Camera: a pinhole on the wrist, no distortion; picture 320 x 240 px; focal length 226.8 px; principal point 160.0 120.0 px. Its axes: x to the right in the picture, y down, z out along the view. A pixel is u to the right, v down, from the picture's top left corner.
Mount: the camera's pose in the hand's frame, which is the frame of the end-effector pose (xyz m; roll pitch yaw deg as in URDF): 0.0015 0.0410 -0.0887 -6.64 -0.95 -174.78
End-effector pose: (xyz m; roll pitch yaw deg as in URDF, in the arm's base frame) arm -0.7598 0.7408 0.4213 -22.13 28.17 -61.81
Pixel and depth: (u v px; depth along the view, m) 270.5 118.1 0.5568
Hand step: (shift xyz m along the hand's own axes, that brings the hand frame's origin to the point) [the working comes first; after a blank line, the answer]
In the camera's frame: 0.2713 -0.0047 0.5568

-0.2540 -0.0423 0.4693
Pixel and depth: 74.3 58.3 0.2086
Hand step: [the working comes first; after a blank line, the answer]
In the camera's frame: -0.0788 -0.0567 0.2086

0.0806 0.0806 0.1237
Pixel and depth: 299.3 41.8 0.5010
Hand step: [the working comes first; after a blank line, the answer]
In the camera's frame: 0.3077 -0.1727 0.5010

-0.3067 0.1270 0.4339
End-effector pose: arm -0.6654 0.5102 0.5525 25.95 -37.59 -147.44
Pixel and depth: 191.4 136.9 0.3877
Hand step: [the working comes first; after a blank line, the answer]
In the camera's frame: 0.0537 0.0289 0.3877

-0.0390 -0.0365 0.2939
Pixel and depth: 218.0 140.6 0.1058
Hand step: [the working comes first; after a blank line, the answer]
In the camera's frame: 0.0271 0.0096 0.1058

-0.0217 0.0170 0.0157
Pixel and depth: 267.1 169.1 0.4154
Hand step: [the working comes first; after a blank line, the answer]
In the camera's frame: 0.1962 0.0899 0.4154

-0.1747 -0.1130 0.3167
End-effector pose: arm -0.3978 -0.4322 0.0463 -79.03 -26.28 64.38
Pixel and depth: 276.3 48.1 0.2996
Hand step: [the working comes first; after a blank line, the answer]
In the camera's frame: 0.1536 -0.0950 0.2996

-0.1518 0.0869 0.2224
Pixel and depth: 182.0 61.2 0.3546
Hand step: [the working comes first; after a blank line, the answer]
In the camera's frame: 0.0344 -0.0919 0.3546

-0.0313 0.0885 0.2747
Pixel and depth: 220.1 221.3 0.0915
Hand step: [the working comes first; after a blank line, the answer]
In the camera's frame: 0.0242 0.0409 0.0915

-0.0166 -0.0120 -0.0021
